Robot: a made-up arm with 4 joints.
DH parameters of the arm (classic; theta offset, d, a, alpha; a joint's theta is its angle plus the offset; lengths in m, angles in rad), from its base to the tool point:
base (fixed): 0 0.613 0.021 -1.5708
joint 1: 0 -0.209 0.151 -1.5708
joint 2: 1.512 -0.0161 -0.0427 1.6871
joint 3: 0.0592 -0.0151 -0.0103 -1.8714
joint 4: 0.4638 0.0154 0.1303 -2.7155
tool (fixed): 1.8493 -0.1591 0 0
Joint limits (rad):
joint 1: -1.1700..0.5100
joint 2: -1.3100..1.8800
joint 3: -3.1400..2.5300
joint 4: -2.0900..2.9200
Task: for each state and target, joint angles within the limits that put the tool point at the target. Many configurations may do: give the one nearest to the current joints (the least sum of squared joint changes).
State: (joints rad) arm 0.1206 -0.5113 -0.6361 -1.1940
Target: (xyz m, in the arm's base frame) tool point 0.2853 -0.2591 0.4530
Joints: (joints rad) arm 0.4274 -0.7255 -1.1163 -1.2168
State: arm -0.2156 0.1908 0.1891 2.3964
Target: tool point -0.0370 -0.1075 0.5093
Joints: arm 0.1032 -0.2270 0.0626 2.2093
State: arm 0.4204 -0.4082 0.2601 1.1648
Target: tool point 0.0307 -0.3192 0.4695
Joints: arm 0.2452 -0.6435 0.1416 0.8767
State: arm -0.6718 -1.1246 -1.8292 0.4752
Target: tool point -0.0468 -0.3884 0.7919
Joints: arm -1.1700 -1.3054 -2.1046 0.8135
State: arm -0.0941 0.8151 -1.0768 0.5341
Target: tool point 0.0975 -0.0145 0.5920
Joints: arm 0.1537 1.6408 -1.3112 1.2636
